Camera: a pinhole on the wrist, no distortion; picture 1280 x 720 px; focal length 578.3 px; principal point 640.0 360.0 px. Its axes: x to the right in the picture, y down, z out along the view. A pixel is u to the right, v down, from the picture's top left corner.
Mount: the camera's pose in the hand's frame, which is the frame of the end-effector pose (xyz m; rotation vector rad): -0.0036 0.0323 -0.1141 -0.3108 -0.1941 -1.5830
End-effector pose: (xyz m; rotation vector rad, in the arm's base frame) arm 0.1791 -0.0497 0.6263 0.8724 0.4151 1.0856
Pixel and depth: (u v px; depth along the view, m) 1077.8 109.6 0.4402
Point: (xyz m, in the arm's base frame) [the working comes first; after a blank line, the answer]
In the camera's frame: 0.3333 -0.1906 0.4402

0.4749 -0.3947 0.7559
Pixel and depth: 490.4 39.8 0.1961
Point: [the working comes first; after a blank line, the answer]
In the camera's frame: -0.0507 -0.1086 0.1961

0.0938 -0.1334 0.7686
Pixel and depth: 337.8 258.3 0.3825
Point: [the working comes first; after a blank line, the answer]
In the camera's frame: -0.1999 -0.0673 0.3825

0.0878 -0.0957 1.0078
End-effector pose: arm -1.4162 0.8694 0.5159 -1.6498 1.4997 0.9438
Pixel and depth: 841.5 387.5 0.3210
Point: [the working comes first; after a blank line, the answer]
In the camera's frame: 0.1118 0.0153 0.3210

-1.4529 1.0460 0.3762
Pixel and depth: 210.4 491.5 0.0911
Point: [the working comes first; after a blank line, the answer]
In the camera's frame: -0.0677 0.0207 0.0911

-1.5356 0.8032 0.5152
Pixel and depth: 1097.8 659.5 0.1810
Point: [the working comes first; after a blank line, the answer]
In the camera's frame: 0.1433 0.0937 0.1810

-1.3650 0.9082 0.3819
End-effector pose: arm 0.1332 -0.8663 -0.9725 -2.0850 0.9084 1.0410
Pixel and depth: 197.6 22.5 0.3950
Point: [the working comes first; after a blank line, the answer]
In the camera's frame: -0.3022 -0.2305 0.3950

-0.3884 -0.9237 -0.9957
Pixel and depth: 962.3 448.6 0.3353
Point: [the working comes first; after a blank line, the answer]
In the camera's frame: 0.1869 0.0514 0.3353

0.0926 -0.6643 -1.1492
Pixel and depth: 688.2 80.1 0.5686
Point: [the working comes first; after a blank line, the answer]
In the camera's frame: 0.0474 -0.2752 0.5686

-0.2995 -0.5434 -1.0388
